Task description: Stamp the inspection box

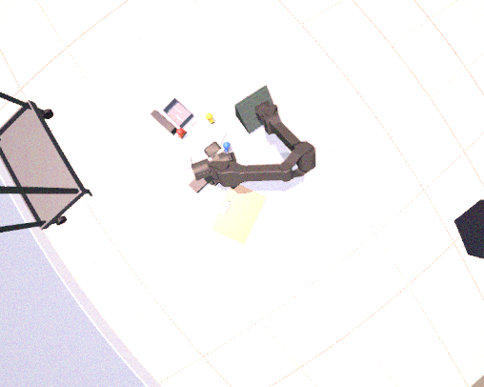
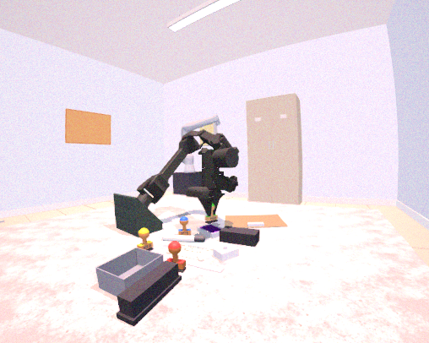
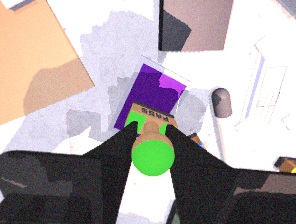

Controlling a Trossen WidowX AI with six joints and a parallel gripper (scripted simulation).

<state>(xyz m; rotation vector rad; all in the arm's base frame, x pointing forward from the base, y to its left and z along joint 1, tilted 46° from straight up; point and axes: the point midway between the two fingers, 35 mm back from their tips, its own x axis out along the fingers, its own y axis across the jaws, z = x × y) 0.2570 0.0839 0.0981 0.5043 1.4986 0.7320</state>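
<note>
Now: the purple ink pad 6 cm below my gripper tip. Round my gripper tip: green-knobbed stamp: right at my gripper tip; marker: 1 cm behind, 10 cm to the right, 5 cm below; blue-knobbed stamp: 5 cm behind, 8 cm to the right, 4 cm below.
</note>
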